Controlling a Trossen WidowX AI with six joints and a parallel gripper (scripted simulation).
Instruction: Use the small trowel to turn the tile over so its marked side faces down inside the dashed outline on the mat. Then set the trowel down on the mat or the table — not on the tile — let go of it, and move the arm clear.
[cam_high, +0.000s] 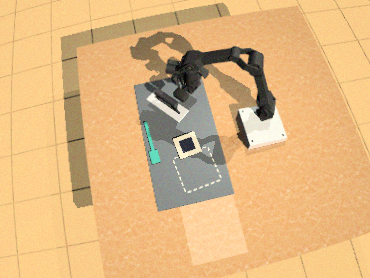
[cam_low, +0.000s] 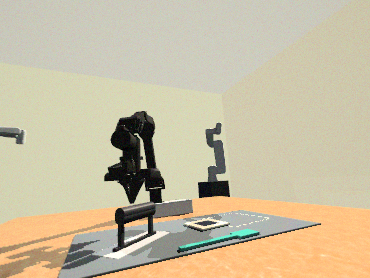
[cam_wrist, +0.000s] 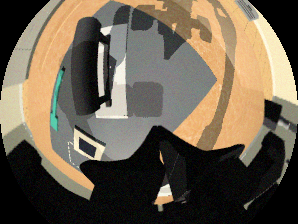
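Right now the small trowel is 100 mm ahead of my gripper tip and 40 mm below it. The rest, counted from my gripper tip: teal flat tool: 250 mm ahead, 160 mm to the left, 80 mm below; tile: 210 mm to the left, 100 mm ahead, 80 mm below; grey mat: 150 mm to the left, 110 mm ahead, 100 mm below.
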